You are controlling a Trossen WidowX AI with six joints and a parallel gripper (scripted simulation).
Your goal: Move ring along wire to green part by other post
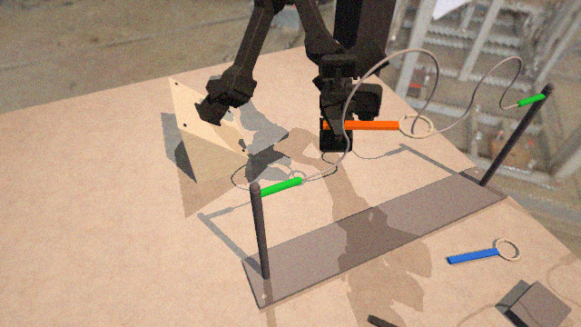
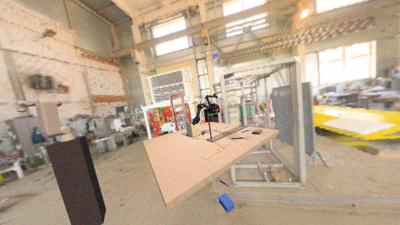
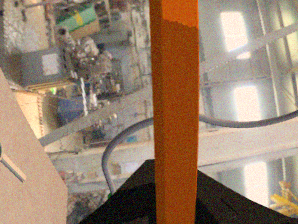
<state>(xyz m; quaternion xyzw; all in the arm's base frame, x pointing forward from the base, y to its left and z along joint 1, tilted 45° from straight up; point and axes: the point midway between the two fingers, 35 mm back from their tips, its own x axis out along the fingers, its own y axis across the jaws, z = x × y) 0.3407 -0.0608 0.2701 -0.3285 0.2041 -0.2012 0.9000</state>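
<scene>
The orange-handled ring lies 80 mm to the left of my gripper tip and 20 mm ahead of it. Also, from my gripper tip: dark-handled ring: 320 mm below, 270 mm ahead, 60 mm to the left; blue-handled ring: 320 mm to the left, 320 mm below, 200 mm ahead; grey block: 330 mm ahead, 310 mm below, 290 mm to the left.
</scene>
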